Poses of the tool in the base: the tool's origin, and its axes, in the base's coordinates. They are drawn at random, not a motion.
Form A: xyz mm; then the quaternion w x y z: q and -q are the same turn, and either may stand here.
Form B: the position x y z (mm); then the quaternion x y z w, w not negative. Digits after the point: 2 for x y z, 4 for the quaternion.
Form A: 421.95 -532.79 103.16 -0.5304 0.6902 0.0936 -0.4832
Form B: 421.95 -532.79 103.16 -0.6902 -0.0936 0.4832 0.5304
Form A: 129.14 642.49 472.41 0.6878 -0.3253 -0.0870 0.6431
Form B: 129.14 642.49 472.41 -0.3253 -0.0870 0.6431 0.6878
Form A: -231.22 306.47 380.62 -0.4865 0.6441 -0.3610 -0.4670
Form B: -231.22 306.47 380.62 -0.6441 0.3610 0.4670 0.4865
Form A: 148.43 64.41 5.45 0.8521 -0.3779 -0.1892 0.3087
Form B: 148.43 64.41 5.45 -0.3779 -0.1892 0.3087 0.8521
